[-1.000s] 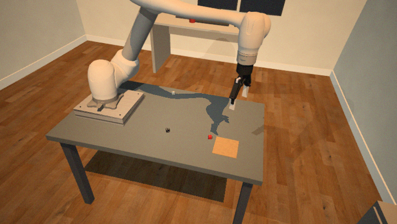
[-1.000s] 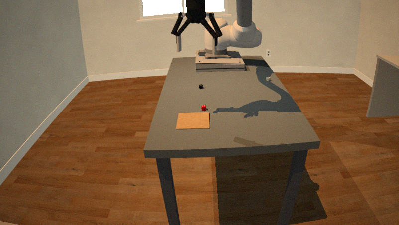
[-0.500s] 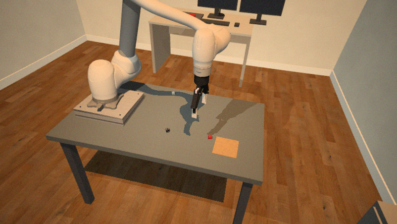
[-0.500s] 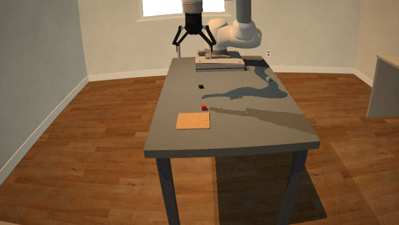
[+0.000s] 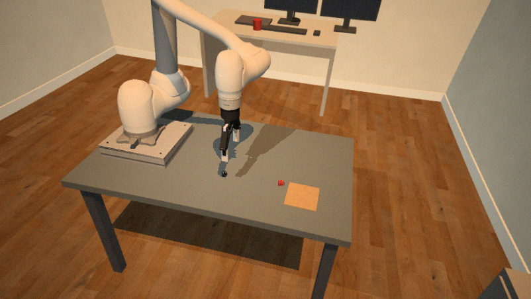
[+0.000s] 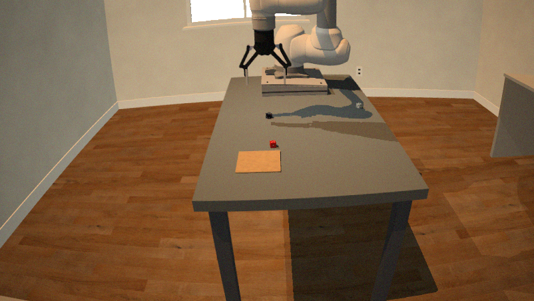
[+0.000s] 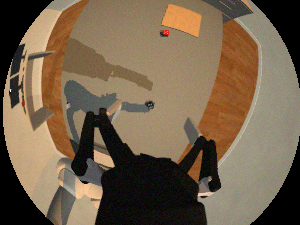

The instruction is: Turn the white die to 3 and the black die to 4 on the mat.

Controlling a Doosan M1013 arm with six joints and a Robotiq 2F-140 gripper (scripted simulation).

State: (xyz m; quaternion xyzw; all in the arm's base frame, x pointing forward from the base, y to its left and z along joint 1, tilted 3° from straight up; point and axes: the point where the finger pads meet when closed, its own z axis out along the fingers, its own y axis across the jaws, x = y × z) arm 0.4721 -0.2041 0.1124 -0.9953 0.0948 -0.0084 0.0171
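Now: hand 16 cm above the black die, 4 cm past it and 1 cm to the right of it. From my hand the other things lie so: white die (43 cm to the left, 16 cm below, 6 cm behind); then orange mat (33 cm ahead, 17 cm below, 9 cm to the right); then red die (23 cm ahead, 16 cm below, 2 cm to the right).
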